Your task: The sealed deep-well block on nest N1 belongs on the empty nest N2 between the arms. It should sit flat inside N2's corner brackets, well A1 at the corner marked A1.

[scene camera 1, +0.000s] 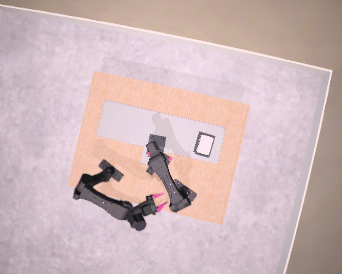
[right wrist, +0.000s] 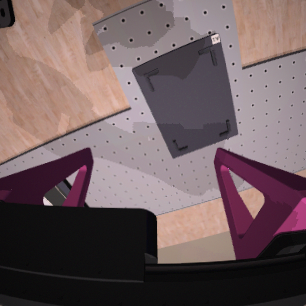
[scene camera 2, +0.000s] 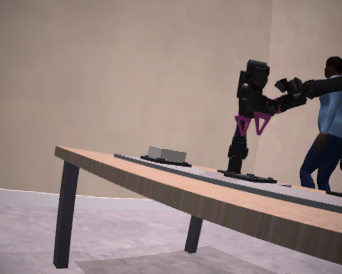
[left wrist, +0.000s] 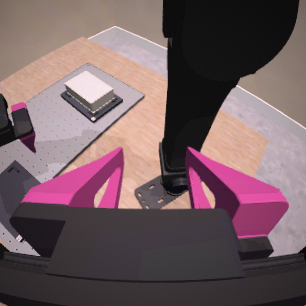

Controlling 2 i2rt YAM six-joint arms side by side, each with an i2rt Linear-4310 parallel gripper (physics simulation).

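Frame: origin at the left arm's base, x ahead, y left, z up, level; centimetres.
Seen in the pictures: left gripper, between the fingertips: [scene camera 1: 165, 197] [left wrist: 154, 153]; right gripper, between the fingertips: [right wrist: 153, 154] [scene camera 2: 250, 135] [left wrist: 6, 161]; left arm's base, origin of its link: [scene camera 1: 111, 170]; right arm's base, origin of its link: [left wrist: 173, 183].
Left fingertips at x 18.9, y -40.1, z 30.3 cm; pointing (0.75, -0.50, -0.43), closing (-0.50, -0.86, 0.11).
Pixels of each thing's top centre, then the offset from my left fingertips to it. "pt": a spot on its surface instead. Level surfaces: height alone.
- white sealed block, centre of its top: [right wrist: 43, 216] [left wrist: 87, 85] [scene camera 2: 168, 149] [scene camera 1: 205, 144] dx +38.3, dy -2.7, dz -23.6 cm
- dark nest N1, a spot on its surface: [left wrist: 75, 104] [scene camera 1: 197, 142] pt dx +36.8, dy +2.5, dz -27.8 cm
- dark nest N2, centre of its top: [right wrist: 193, 106] [left wrist: 13, 196] [scene camera 2: 252, 174] [scene camera 1: 155, 146] dx +16.2, dy +24.0, dz -27.2 cm
- A1 label, a spot on its surface: [right wrist: 215, 38] pt dx +6.9, dy +25.5, dz -27.8 cm
- grey perforated board, height of its surface: dz -29.0 cm
The white sealed block [scene camera 1: 204, 144] [scene camera 2: 167, 154] [left wrist: 90, 87] sits flat on the dark nest N1 [scene camera 1: 197, 142] [left wrist: 75, 104]. The dark nest N2 [scene camera 1: 158, 140] [left wrist: 15, 192] [right wrist: 190, 100] has no block on it; its four corner brackets and the A1 label [right wrist: 215, 38] show in the right wrist view. My right gripper [scene camera 1: 159, 156] [scene camera 2: 251, 134] [left wrist: 26, 127] [right wrist: 153, 154] is wide open and empty, above the board near N2. My left gripper [scene camera 1: 164, 199] is partly open and empty, away from both nests. In scene camera 2 it is largely hidden.
Both nests stand on a grey perforated board [scene camera 1: 125, 121] [left wrist: 127, 92] [right wrist: 115, 180] on the wooden table [scene camera 1: 92, 95] [scene camera 2: 115, 172]. The right arm's base plate [left wrist: 150, 195] is beyond the left fingers. The two arms are close together in scene camera 1. A person [scene camera 2: 327, 115] stands behind the table.
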